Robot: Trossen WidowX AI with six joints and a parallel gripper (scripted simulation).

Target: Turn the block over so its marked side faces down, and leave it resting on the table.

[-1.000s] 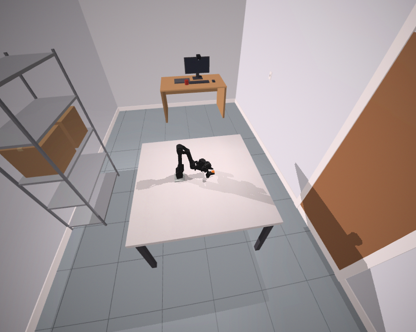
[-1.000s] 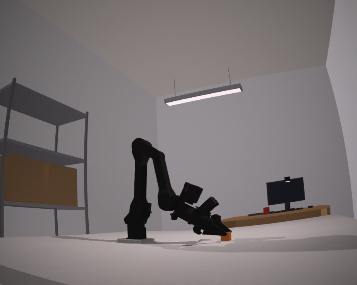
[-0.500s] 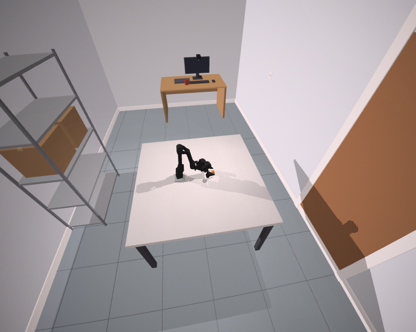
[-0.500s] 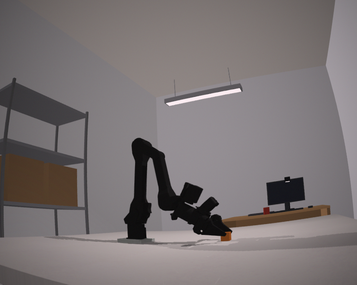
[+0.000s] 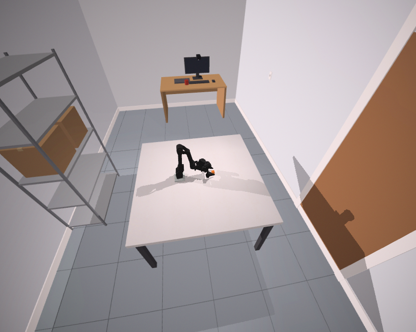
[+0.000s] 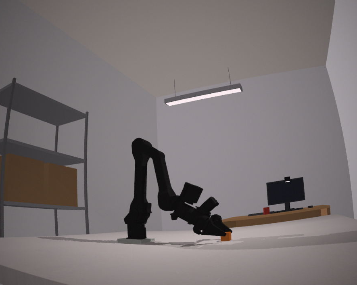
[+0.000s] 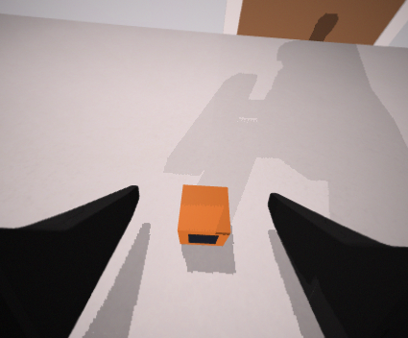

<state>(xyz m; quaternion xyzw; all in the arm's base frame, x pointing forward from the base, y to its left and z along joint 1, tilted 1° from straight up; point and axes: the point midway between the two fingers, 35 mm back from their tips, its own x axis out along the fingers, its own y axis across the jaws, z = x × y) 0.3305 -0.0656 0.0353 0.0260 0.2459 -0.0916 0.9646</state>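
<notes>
Now: the block 2 cm behind my gripper tip and 1 cm below it.
</notes>
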